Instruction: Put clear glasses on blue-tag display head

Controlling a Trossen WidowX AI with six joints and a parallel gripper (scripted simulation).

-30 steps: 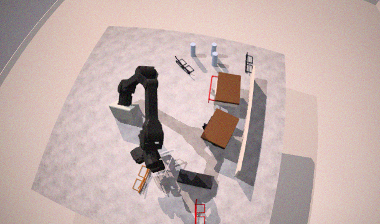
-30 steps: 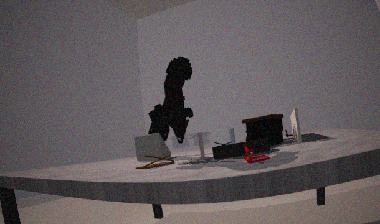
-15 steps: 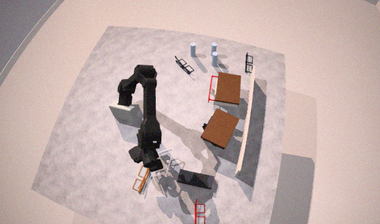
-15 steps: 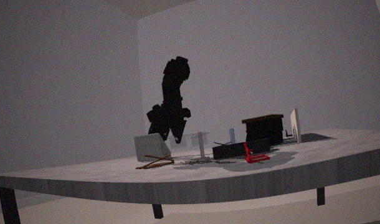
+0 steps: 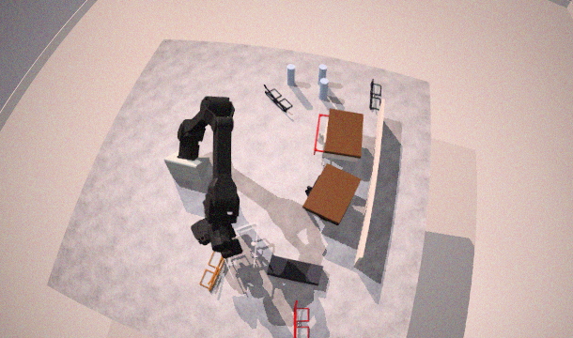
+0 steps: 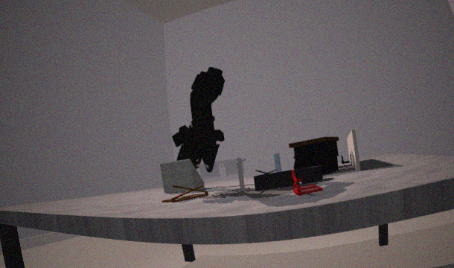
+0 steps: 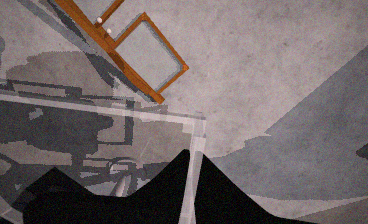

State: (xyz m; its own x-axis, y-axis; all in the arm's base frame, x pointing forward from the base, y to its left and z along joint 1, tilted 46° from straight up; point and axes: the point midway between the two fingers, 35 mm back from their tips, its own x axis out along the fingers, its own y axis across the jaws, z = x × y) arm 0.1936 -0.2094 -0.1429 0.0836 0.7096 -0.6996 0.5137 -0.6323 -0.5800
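Now: gripper tip 90 mm short of the post, 40 mm above it and 20 mm to the left of it. The rest, counted from my gripper tip: pale panel 430 mm ahead, 270 mm to the left; then black box 220 mm ahead, 60 mm to the right, 40 mm below.
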